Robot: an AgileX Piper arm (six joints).
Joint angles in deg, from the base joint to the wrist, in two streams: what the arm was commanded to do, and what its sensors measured. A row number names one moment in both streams.
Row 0, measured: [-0.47 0.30 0.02 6.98 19.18 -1.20]
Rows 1 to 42, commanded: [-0.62 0.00 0.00 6.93 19.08 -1.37]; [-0.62 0.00 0.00 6.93 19.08 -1.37]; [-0.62 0.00 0.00 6.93 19.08 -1.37]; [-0.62 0.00 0.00 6.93 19.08 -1.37]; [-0.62 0.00 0.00 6.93 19.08 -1.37]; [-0.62 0.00 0.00 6.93 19.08 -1.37]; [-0.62 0.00 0.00 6.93 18.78 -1.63]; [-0.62 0.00 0.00 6.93 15.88 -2.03]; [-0.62 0.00 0.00 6.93 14.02 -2.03]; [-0.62 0.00 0.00 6.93 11.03 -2.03]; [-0.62 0.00 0.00 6.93 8.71 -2.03]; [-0.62 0.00 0.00 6.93 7.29 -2.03]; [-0.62 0.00 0.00 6.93 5.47 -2.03]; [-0.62 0.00 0.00 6.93 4.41 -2.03]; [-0.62 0.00 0.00 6.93 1.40 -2.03]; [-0.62 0.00 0.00 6.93 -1.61 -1.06]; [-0.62 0.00 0.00 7.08 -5.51 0.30]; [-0.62 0.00 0.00 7.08 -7.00 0.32]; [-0.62 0.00 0.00 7.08 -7.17 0.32]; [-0.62 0.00 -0.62 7.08 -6.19 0.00]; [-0.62 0.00 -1.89 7.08 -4.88 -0.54]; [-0.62 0.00 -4.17 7.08 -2.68 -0.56]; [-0.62 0.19 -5.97 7.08 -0.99 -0.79]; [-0.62 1.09 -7.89 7.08 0.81 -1.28]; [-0.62 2.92 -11.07 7.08 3.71 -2.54]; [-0.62 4.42 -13.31 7.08 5.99 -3.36]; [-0.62 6.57 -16.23 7.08 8.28 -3.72]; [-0.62 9.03 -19.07 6.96 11.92 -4.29]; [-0.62 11.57 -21.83 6.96 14.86 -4.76]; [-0.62 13.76 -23.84 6.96 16.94 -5.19]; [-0.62 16.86 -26.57 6.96 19.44 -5.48]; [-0.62 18.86 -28.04 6.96 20.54 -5.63]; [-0.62 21.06 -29.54 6.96 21.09 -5.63]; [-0.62 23.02 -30.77 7.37 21.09 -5.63]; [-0.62 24.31 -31.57 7.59 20.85 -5.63]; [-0.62 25.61 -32.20 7.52 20.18 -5.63]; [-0.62 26.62 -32.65 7.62 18.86 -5.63]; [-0.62 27.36 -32.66 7.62 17.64 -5.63]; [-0.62 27.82 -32.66 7.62 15.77 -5.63]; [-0.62 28.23 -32.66 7.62 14.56 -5.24]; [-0.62 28.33 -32.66 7.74 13.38 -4.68]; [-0.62 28.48 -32.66 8.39 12.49 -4.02]
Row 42, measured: [-0.47 27.32 -31.99 7.69 16.80 -5.34]
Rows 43 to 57, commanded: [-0.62 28.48 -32.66 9.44 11.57 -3.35]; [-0.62 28.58 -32.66 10.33 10.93 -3.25]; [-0.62 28.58 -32.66 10.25 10.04 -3.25]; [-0.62 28.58 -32.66 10.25 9.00 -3.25]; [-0.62 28.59 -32.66 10.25 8.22 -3.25]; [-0.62 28.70 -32.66 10.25 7.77 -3.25]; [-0.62 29.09 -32.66 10.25 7.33 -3.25]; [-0.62 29.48 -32.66 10.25 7.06 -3.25]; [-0.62 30.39 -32.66 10.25 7.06 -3.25]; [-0.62 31.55 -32.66 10.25 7.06 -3.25]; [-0.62 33.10 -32.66 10.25 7.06 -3.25]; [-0.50 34.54 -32.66 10.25 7.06 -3.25]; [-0.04 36.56 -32.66 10.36 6.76 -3.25]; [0.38 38.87 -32.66 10.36 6.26 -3.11]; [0.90 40.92 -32.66 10.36 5.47 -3.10]
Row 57, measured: [-0.47 34.00 -32.40 9.96 7.29 -3.39]
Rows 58 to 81, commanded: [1.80 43.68 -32.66 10.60 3.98 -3.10]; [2.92 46.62 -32.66 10.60 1.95 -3.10]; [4.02 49.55 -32.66 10.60 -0.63 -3.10]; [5.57 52.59 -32.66 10.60 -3.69 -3.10]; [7.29 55.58 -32.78 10.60 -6.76 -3.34]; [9.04 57.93 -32.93 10.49 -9.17 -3.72]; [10.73 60.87 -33.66 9.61 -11.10 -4.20]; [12.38 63.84 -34.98 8.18 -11.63 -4.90]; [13.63 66.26 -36.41 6.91 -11.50 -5.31]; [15.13 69.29 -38.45 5.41 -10.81 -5.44]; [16.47 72.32 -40.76 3.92 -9.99 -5.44]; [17.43 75.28 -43.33 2.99 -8.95 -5.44]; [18.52 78.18 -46.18 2.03 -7.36 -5.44]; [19.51 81.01 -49.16 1.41 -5.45 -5.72]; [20.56 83.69 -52.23 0.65 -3.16 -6.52]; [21.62 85.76 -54.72 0.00 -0.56 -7.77]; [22.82 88.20 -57.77 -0.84 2.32 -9.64]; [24.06 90.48 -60.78 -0.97 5.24 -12.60]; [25.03 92.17 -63.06 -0.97 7.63 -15.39]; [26.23 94.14 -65.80 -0.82 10.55 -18.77]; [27.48 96.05 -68.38 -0.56 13.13 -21.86]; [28.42 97.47 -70.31 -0.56 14.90 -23.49]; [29.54 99.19 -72.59 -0.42 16.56 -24.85]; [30.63 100.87 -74.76 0.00 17.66 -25.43]
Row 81, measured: [26.90 95.53 -67.40 0.00 10.49 -18.63]
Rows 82 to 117, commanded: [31.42 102.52 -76.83 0.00 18.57 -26.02]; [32.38 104.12 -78.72 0.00 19.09 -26.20]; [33.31 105.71 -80.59 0.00 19.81 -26.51]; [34.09 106.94 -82.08 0.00 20.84 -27.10]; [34.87 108.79 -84.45 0.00 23.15 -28.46]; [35.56 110.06 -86.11 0.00 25.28 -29.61]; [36.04 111.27 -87.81 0.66 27.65 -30.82]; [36.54 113.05 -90.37 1.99 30.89 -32.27]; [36.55 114.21 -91.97 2.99 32.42 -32.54]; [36.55 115.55 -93.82 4.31 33.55 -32.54]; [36.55 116.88 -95.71 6.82 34.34 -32.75]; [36.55 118.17 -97.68 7.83 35.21 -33.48]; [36.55 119.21 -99.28 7.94 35.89 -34.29]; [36.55 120.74 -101.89 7.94 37.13 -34.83]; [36.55 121.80 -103.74 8.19 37.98 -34.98]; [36.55 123.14 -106.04 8.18 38.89 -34.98]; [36.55 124.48 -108.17 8.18 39.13 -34.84]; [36.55 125.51 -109.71 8.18 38.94 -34.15]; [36.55 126.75 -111.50 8.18 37.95 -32.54]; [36.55 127.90 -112.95 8.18 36.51 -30.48]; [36.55 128.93 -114.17 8.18 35.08 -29.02]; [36.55 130.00 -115.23 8.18 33.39 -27.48]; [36.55 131.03 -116.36 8.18 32.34 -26.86]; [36.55 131.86 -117.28 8.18 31.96 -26.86]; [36.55 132.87 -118.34 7.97 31.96 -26.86]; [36.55 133.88 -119.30 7.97 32.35 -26.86]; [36.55 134.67 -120.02 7.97 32.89 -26.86]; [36.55 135.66 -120.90 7.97 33.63 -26.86]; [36.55 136.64 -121.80 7.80 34.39 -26.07]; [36.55 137.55 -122.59 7.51 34.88 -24.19]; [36.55 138.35 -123.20 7.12 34.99 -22.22]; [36.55 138.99 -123.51 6.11 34.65 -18.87]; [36.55 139.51 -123.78 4.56 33.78 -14.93]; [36.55 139.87 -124.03 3.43 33.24 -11.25]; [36.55 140.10 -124.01 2.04 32.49 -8.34]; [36.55 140.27 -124.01 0.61 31.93 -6.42]
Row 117, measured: [36.55 139.50 -123.08 5.40 34.10 -16.69]
